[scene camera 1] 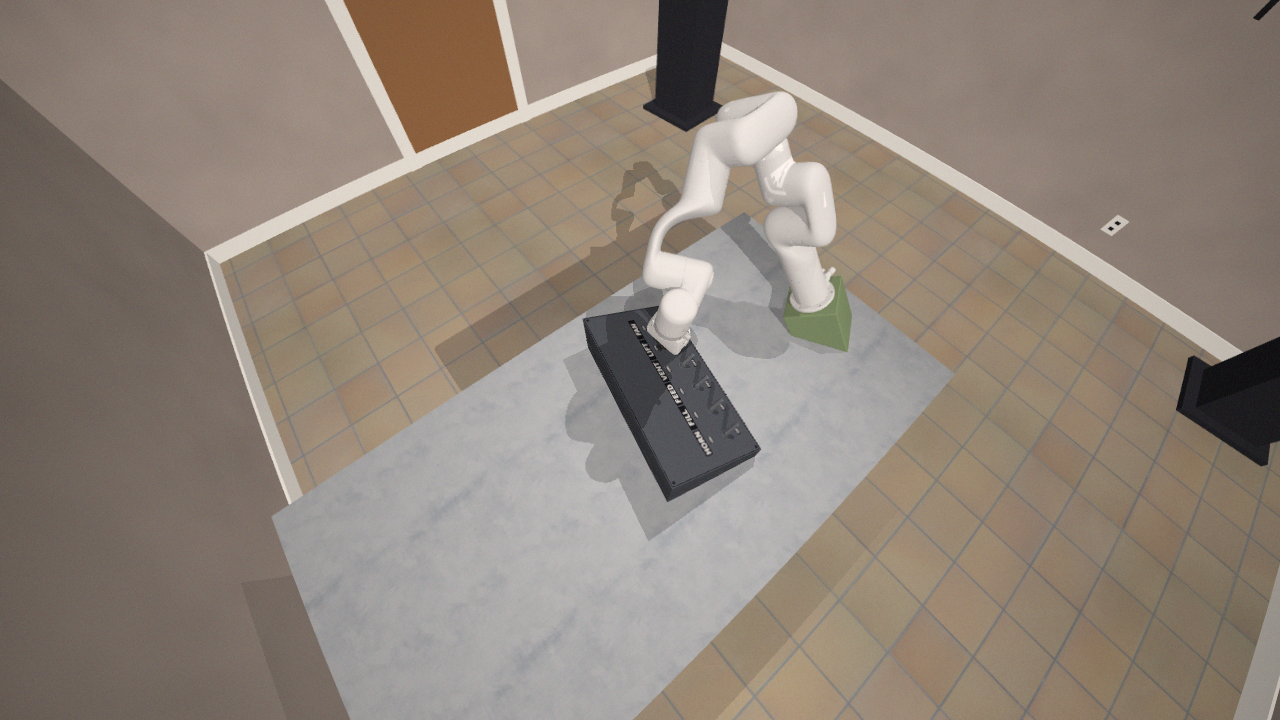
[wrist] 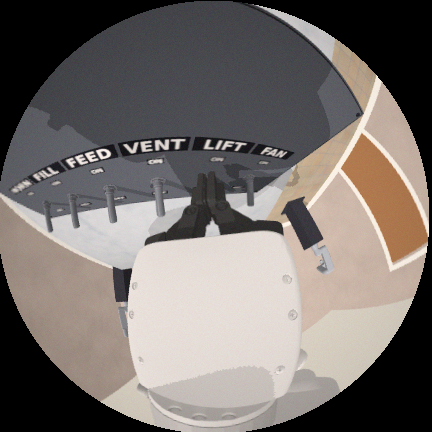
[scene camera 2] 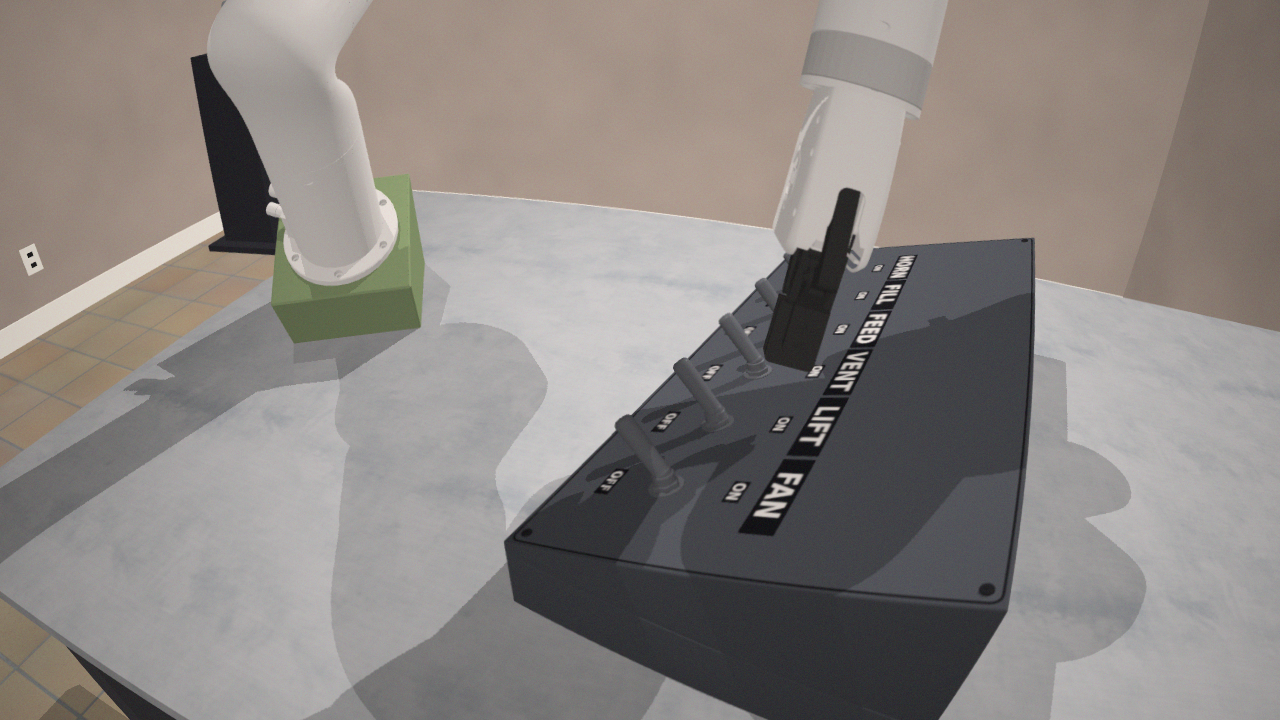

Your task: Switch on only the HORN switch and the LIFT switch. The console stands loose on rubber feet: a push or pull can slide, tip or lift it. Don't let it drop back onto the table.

Labels:
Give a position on a dark console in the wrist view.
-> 136, 122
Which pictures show the dark console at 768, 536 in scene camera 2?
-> Scene camera 1, the wrist view and scene camera 2: all of them.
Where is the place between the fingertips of my gripper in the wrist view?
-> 208, 183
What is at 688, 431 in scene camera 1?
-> A dark console.

